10 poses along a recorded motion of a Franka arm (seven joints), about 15 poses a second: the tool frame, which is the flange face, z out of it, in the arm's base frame.
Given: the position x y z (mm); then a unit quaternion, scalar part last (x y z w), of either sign.
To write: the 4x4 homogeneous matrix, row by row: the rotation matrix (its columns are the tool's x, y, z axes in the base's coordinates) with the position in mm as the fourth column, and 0 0 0 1 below. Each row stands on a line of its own. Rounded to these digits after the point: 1 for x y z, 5 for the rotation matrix.
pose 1, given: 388.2 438.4 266.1 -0.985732 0.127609 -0.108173 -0.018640
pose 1, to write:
0.94403 -0.25561 0.20850 388.2
-0.24754 -0.96674 -0.06436 438.4
0.21802 0.00914 -0.97590 266.1
0 0 0 1

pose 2, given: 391.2 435.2 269.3 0.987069 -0.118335 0.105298 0.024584
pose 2, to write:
0.94982 -0.23879 0.20205 391.2
-0.22843 -0.97078 -0.07345 435.2
0.21369 0.02361 -0.97662 269.3
0 0 0 1

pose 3, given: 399.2 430.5 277.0 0.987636 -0.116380 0.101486 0.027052
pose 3, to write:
0.95231 -0.23537 0.19417 399.2
-0.22439 -0.97145 -0.07706 430.5
0.20676 0.02981 -0.97794 277.0
0 0 0 1

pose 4, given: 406.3 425.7 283.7 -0.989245 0.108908 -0.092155 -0.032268
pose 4, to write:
0.95929 -0.22142 0.17530 406.3
-0.20953 -0.97420 -0.08391 425.7
0.18936 0.04377 -0.98093 283.7
0 0 0 1

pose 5, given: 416.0 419.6 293.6 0.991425 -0.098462 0.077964 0.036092
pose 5, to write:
0.96845 -0.20086 0.14748 416.0
-0.18961 -0.97801 -0.08692 419.6
0.16170 0.05621 -0.98524 293.6
0 0 0 1

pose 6, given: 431.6 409.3 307.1 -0.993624 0.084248 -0.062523 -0.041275
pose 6, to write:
0.97799 -0.17258 0.11729 431.6
-0.16226 -0.98240 -0.09256 409.3
0.13120 0.07149 -0.98877 307.1
0 0 0 1

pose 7, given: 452.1 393.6 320.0 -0.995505 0.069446 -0.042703 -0.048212
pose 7, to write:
0.98671 -0.14239 0.07833 452.1
-0.13415 -0.98571 -0.10192 393.6
0.09172 0.09006 -0.99170 320.0
0 0 0 1

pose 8, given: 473.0 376.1 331.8 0.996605 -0.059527 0.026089 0.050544
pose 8, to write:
0.99155 -0.12129 0.04598 473.0
-0.11601 -0.98780 -0.10385 376.1
0.05802 0.09764 -0.99353 331.8
0 0 0 1

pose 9, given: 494.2 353.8 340.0 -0.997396 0.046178 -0.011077 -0.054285
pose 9, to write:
0.99549 -0.09332 0.01708 494.2
-0.09091 -0.98984 -0.10931 353.8
0.02711 0.10726 -0.99386 340.0
0 0 0 1

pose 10, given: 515.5 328.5 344.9 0.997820 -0.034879 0.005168 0.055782
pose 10, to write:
0.99751 -0.07018 0.00642 515.5
-0.06903 -0.99134 -0.11168 328.5
0.01420 0.11096 -0.99372 344.9
0 0 0 1

